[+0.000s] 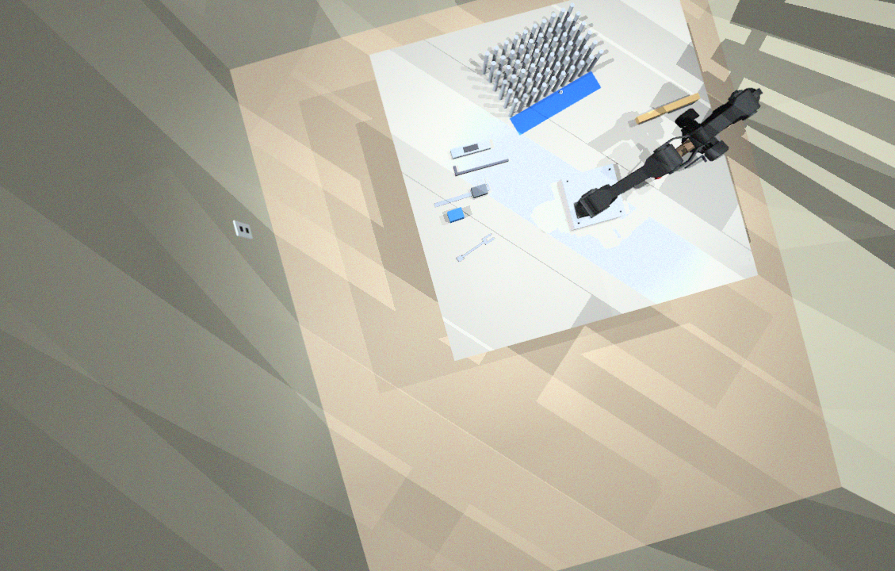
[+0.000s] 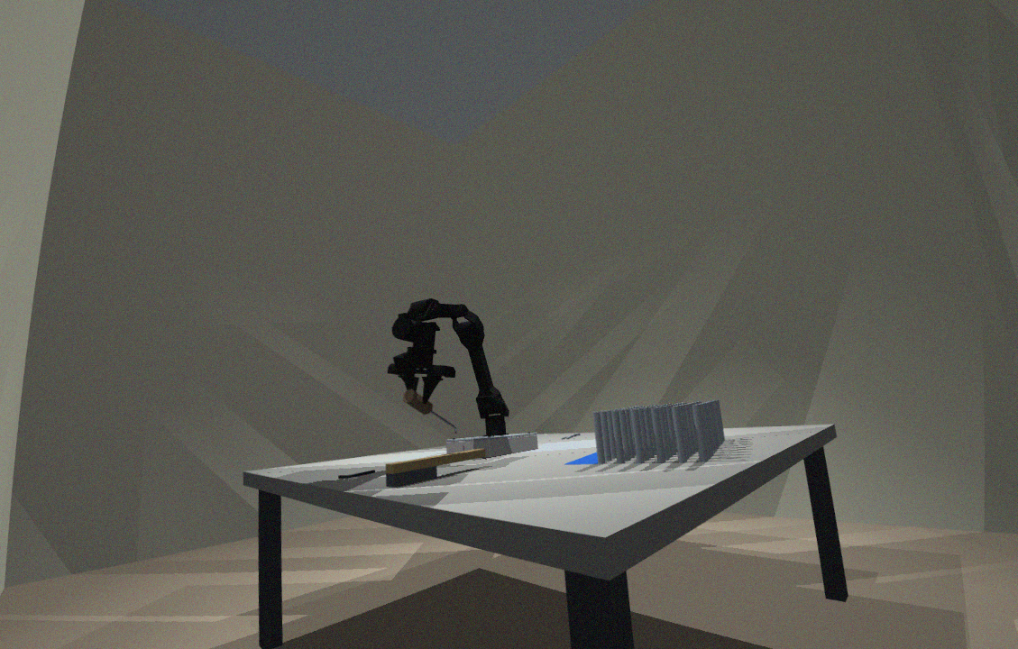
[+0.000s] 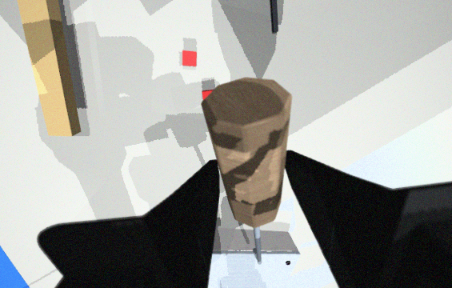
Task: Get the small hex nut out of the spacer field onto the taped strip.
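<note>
My gripper tip is 9 cm to the right of the wooden-handled pick, 4 cm past it and 4 cm above it. Round my gripper tip: grey bar 73 cm to the left, 25 cm ahead, 15 cm below; then blue taped strip 35 cm ahead, 34 cm to the left, 17 cm below; then blue block 86 cm to the left, 15 cm below.
</note>
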